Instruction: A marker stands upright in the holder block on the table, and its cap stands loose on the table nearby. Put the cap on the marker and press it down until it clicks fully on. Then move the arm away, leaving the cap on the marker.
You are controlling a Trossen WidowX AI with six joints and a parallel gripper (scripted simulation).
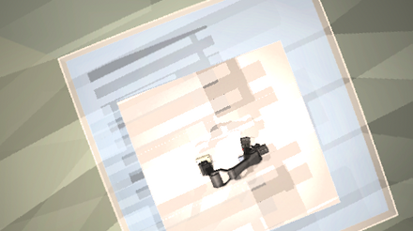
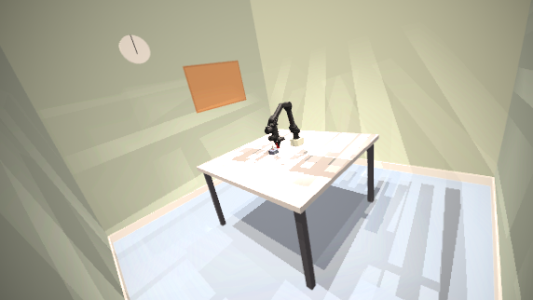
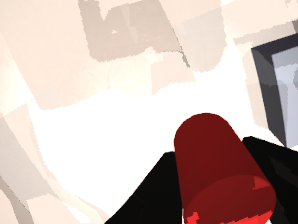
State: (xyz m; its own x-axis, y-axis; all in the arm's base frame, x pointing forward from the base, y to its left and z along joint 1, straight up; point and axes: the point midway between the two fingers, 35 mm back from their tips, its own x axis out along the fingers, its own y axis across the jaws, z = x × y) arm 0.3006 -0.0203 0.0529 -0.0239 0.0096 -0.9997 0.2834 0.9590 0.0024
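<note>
The holder block is 90 mm to the right of my gripper tip, 70 mm below it and 30 mm behind it. From my gripper tip the other things lie so: red cap 10 mm above.
</note>
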